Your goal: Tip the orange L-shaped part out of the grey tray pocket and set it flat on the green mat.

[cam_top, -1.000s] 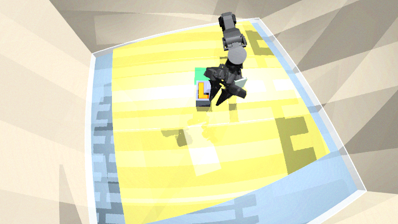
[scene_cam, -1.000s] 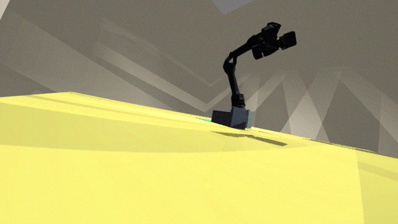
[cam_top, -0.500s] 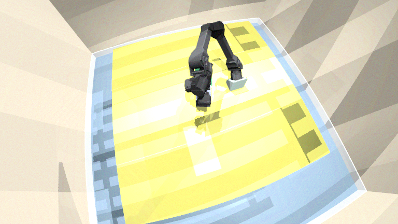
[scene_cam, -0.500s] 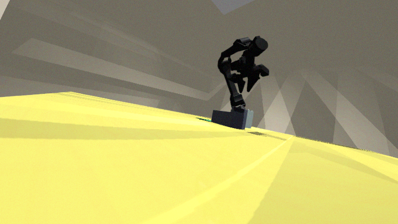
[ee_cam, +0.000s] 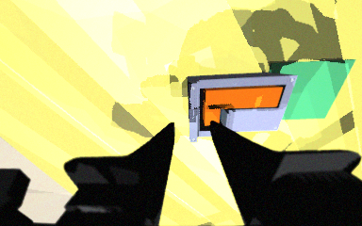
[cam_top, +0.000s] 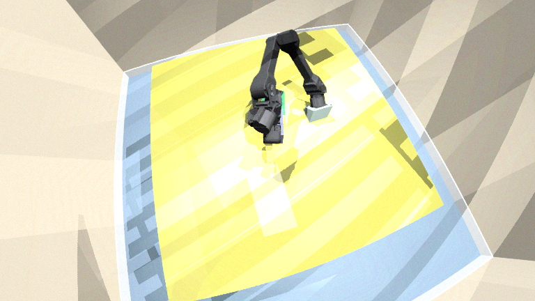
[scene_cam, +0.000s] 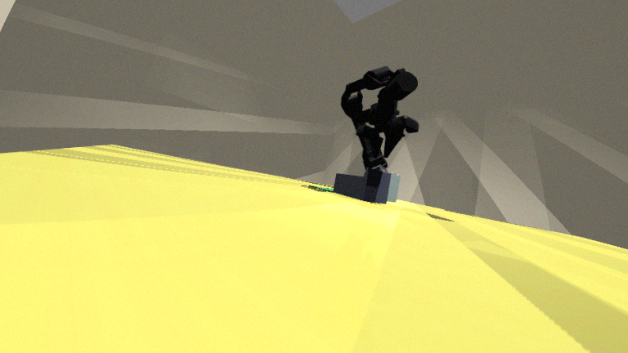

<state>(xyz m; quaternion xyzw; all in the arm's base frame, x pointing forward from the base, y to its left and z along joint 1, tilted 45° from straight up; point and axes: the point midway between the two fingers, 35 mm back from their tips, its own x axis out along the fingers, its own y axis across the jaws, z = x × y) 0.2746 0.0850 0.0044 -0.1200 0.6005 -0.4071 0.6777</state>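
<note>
Right now my gripper tip is 3 cm past the orange L-shaped part, 5 cm to the left of it and 8 cm above it. Round my gripper tip: green mat: 10 cm behind, 21 cm to the right, 14 cm below.
</note>
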